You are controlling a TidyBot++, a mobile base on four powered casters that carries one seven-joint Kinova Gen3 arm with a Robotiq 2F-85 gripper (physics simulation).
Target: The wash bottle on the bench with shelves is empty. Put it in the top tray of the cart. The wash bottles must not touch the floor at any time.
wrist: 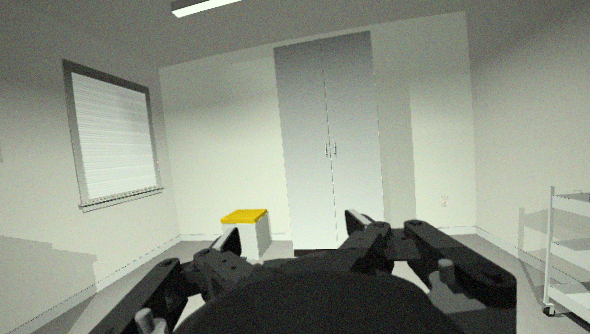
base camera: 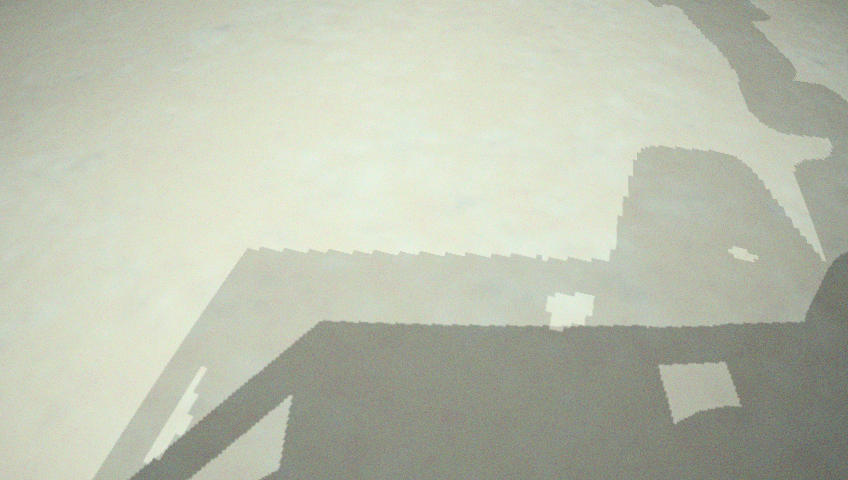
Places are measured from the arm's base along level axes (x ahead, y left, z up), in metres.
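Pixels of known places: gripper, fingertip midpoint: [wrist: 293, 230].
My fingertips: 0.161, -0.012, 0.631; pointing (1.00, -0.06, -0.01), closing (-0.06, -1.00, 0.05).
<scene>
Behind a point stands the place of what it marks, as x, y, z.
My gripper [wrist: 293, 230] {0.161, -0.012, 0.631} is open, with no object between its fingertips, and points across the room in the wrist view. The white cart [wrist: 549, 240] {0.823, -1.483, 0.073} stands at the right edge of the wrist view, partly cut off. Its top tray [wrist: 575, 202] {0.716, -1.462, 0.320} shows in part, with its inside mostly hidden. The wash bottle and the bench with shelves do not show in either view.
A white box with a yellow lid [wrist: 244, 216] {2.169, 0.389, 0.054} stands by the far wall, left of a tall grey two-door cabinet [wrist: 305, 125] {1.885, -0.332, 0.947}. A window [wrist: 115, 140] {2.183, 1.645, 1.014} is in the left wall. The base camera shows pale floor [base camera: 357, 148] {0.592, 0.082, -0.396} with shadows across it.
</scene>
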